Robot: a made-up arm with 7 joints.
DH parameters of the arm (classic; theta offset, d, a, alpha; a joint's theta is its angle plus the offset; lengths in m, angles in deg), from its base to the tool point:
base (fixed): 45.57 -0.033 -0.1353 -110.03
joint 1: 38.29 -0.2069 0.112 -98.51
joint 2: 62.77 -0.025 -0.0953 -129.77
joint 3: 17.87 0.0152 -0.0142 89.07
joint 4: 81.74 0.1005 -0.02 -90
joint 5: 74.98 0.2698 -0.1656 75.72
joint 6: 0 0.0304 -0.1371 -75.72
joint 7: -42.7 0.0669 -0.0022 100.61
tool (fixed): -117.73 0.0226 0 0
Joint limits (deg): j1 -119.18..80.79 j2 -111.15..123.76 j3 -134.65..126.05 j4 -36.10..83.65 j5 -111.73..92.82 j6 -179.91..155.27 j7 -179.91..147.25
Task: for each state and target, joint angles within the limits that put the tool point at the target. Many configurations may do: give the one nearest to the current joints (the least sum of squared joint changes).
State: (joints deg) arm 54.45 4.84 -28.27 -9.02 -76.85 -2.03 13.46
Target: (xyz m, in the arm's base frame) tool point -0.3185 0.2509 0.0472
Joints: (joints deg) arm 52.17 -1.24 -57.68 -36.10 -44.55 -23.00 2.86
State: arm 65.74 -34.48 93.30 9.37 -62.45 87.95 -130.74
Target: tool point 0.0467 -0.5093 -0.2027
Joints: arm 60.31 -24.37 92.28 -2.02 -51.41 84.74 -131.39
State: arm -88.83 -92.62 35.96 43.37 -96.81 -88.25 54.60
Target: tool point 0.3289 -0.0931 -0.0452
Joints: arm -106.06 -98.68 36.42 52.03 -103.87 -141.33 62.36
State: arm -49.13 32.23 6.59 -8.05 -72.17 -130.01 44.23
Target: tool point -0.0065 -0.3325 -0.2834
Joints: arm -56.49 12.28 35.38 -1.89 -70.91 -132.43 45.10
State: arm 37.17 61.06 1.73 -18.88 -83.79 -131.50 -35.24
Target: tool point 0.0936 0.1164 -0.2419
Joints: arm -17.15 94.97 -14.09 -21.91 -83.31 -174.06 -44.49
